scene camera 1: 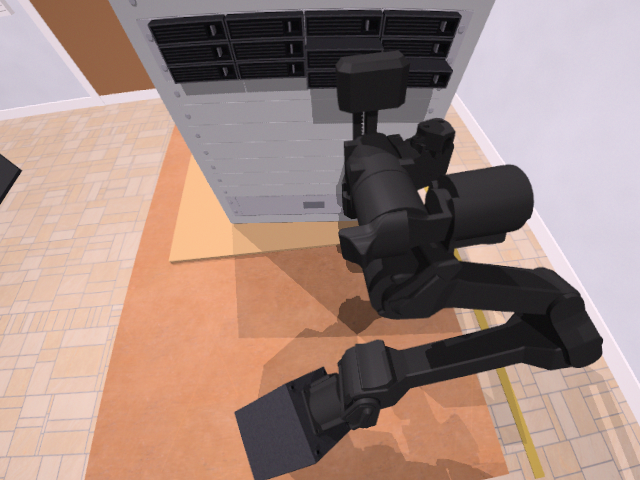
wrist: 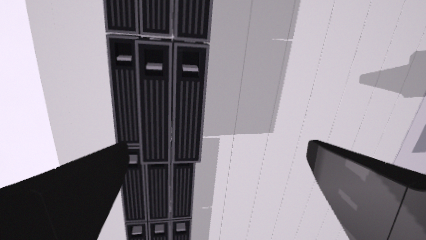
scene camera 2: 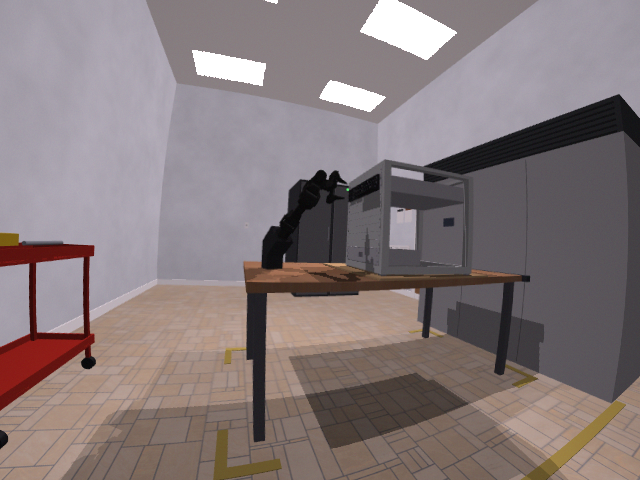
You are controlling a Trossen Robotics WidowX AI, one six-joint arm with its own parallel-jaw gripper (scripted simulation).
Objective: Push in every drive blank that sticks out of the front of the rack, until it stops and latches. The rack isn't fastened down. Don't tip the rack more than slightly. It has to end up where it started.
Observation:
In view: my gripper (scene camera 1: 355, 118), a grey rack (scene camera 1: 271, 150) and a drive blank (scene camera 1: 424, 72).
The grey rack is seen too in the wrist view (wrist: 275, 82) and in scene camera 2 (scene camera 2: 367, 249). My gripper is seen too in the wrist view (wrist: 218, 150).

